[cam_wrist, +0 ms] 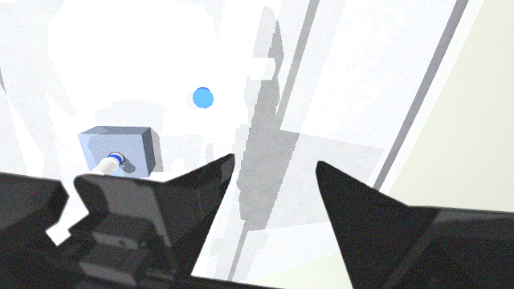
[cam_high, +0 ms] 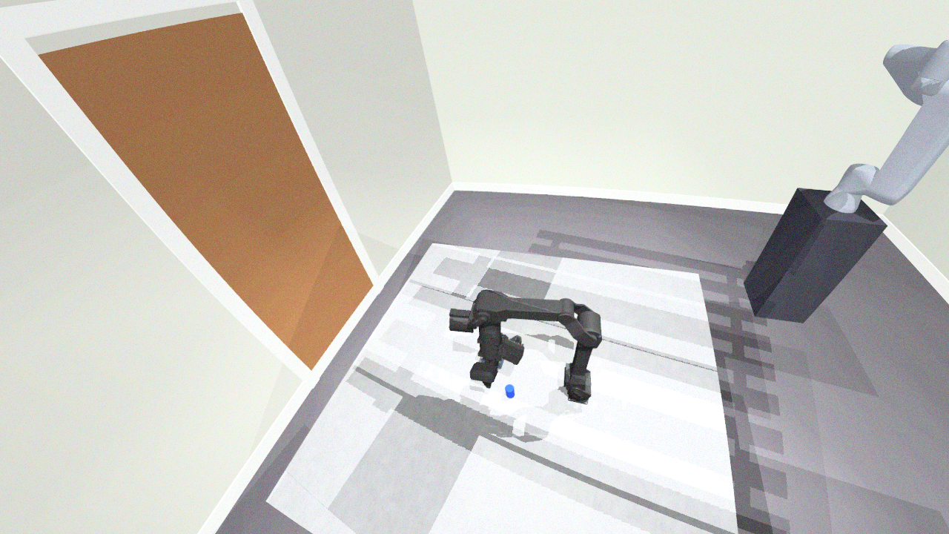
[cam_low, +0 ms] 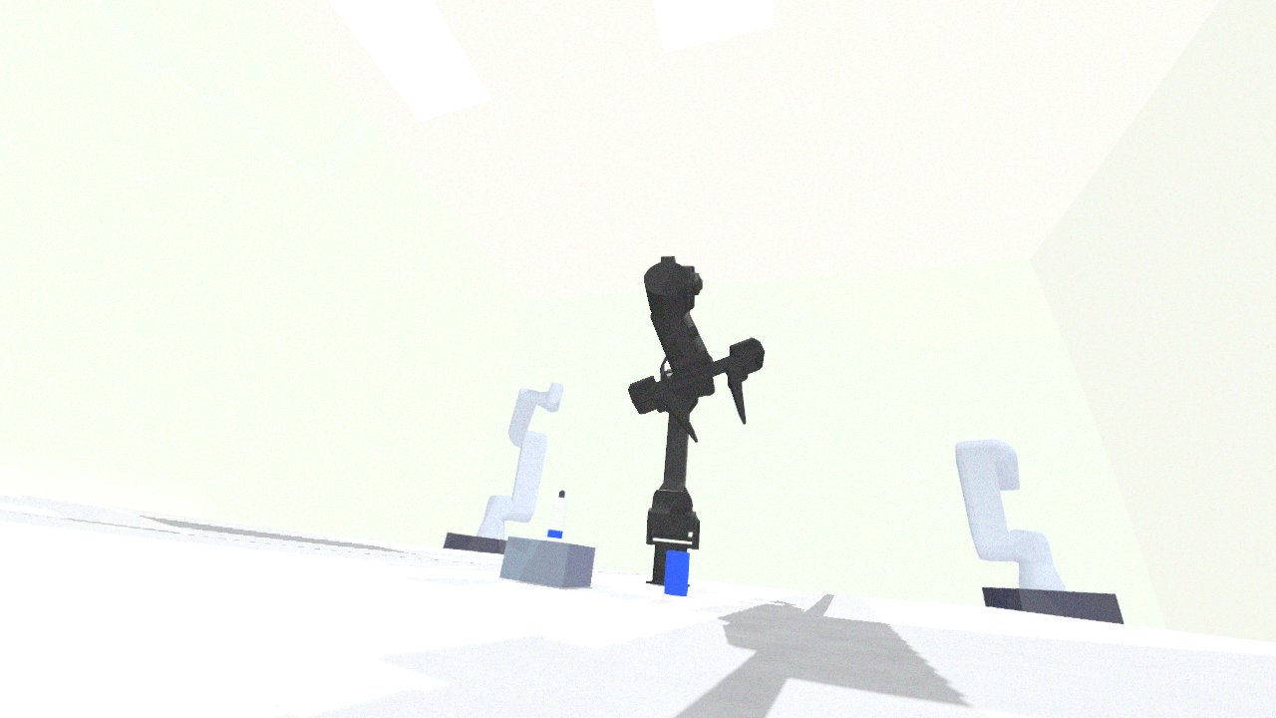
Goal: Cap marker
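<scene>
The blue cap lies 17 cm below my gripper tip, 5 cm to the right of it and 3 cm behind it. From my gripper tip the other things lie so: blue marker band (17 cm to the right, 14 cm below, 7 cm ahead); then grey holder block (17 cm to the right, 17 cm below, 7 cm ahead).
</scene>
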